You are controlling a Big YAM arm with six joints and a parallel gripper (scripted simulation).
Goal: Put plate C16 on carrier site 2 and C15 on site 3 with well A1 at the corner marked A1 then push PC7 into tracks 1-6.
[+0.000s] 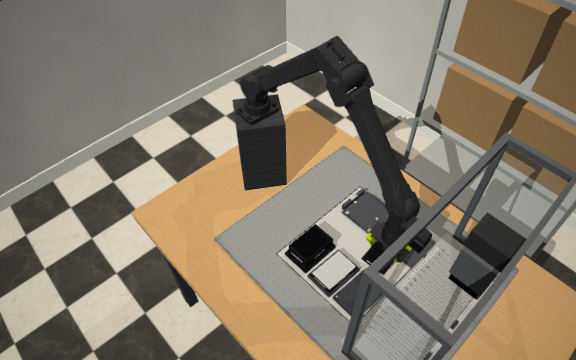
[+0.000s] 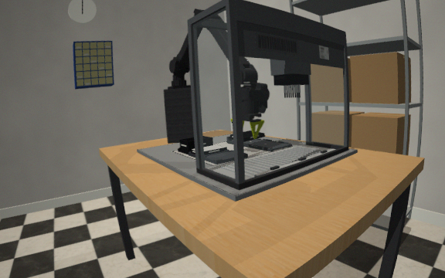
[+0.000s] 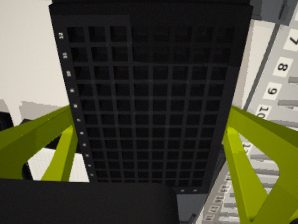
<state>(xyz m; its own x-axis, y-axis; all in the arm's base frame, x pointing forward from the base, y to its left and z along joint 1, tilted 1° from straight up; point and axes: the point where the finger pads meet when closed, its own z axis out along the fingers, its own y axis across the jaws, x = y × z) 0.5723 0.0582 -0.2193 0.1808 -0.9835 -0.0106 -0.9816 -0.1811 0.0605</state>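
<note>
Right now the dark grey carrier PC7 is 8 cm behind my hand, 11 cm to the left of it and 5 cm below it. Round my hand: plate nest S2 (7 cm behind, 15 cm to the right, 6 cm below); then plate nest S3 (4 cm ahead, 13 cm to the right, 6 cm below); then black 96-well plate C15 (right at my hand).
</note>
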